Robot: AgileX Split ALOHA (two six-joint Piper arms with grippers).
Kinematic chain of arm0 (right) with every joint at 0, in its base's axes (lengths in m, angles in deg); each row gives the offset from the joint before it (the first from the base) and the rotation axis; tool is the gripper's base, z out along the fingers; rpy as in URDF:
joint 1: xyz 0 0 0.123 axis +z
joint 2: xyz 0 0 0 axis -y
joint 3: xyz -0.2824 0 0.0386 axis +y
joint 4: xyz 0.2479 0 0.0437 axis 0.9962 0 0.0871
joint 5: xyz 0 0 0 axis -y
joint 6: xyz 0.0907 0 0.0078 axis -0.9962 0 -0.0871
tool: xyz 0 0 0 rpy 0 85 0
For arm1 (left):
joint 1: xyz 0 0 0.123 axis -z
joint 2: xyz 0 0 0 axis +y
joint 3: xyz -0.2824 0 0.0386 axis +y
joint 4: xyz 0.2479 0 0.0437 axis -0.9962 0 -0.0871
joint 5: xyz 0 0 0 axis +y
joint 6: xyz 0.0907 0 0.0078 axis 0.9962 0 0.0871
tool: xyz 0 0 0 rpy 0 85 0
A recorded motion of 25 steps. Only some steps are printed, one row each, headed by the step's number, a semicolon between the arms.
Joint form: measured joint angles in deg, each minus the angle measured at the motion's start. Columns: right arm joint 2, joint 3, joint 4, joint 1, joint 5, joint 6; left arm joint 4, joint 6, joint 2, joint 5, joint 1, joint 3.
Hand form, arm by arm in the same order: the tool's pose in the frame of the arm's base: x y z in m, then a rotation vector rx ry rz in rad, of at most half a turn. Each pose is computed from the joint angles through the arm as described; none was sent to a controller.
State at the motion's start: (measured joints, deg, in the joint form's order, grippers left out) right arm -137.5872 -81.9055 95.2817 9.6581 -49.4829 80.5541; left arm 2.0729 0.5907 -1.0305 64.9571 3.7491 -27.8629
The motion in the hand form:
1: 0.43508 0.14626 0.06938 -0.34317 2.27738 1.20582; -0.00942 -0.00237 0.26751 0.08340 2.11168 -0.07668
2: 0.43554 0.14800 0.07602 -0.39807 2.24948 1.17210; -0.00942 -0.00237 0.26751 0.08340 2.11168 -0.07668
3: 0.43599 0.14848 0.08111 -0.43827 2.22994 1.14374; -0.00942 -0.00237 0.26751 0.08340 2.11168 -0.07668
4: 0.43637 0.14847 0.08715 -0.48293 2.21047 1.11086; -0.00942 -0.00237 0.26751 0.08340 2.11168 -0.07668
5: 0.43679 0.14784 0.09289 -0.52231 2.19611 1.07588; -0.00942 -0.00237 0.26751 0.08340 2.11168 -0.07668
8: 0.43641 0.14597 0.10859 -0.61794 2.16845 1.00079; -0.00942 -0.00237 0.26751 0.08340 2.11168 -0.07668
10: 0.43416 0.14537 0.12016 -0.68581 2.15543 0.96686; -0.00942 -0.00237 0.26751 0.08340 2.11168 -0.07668
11: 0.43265 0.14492 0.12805 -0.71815 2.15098 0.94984; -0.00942 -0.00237 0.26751 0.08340 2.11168 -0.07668
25: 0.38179 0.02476 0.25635 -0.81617 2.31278 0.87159; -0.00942 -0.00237 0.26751 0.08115 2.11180 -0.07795
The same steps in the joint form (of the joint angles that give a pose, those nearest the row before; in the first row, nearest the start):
1: 0.85 0.00 -0.06 0.34 0.50 2.70; 0.00 0.00 0.00 0.00 0.00 0.00
2: 1.76 0.00 -0.17 0.62 1.05 5.01; 0.00 0.00 0.00 0.00 0.00 0.00
3: 2.49 0.00 -0.46 0.73 1.53 6.64; 0.00 0.00 0.00 0.00 0.00 0.00
4: 3.38 0.00 -1.10 0.78 2.08 8.18; 0.00 0.00 0.00 0.00 0.00 0.00
5: 4.26 0.00 -1.99 0.79 2.80 9.32; 0.00 0.00 0.00 0.00 0.00 0.00
8: 6.71 0.00 -5.33 0.72 4.06 10.67; 0.00 0.00 0.00 0.00 0.00 0.00
10: 8.54 0.05 -8.54 0.72 4.14 10.37; 0.00 0.00 0.00 0.00 0.00 0.00
11: 9.76 0.05 -10.60 0.73 4.14 9.56; 0.00 0.00 0.00 0.00 0.00 0.00
25: 30.96 0.72 -41.78 -16.07 -17.25 -14.00; 0.00 -0.12 0.00 0.00 0.00 0.00

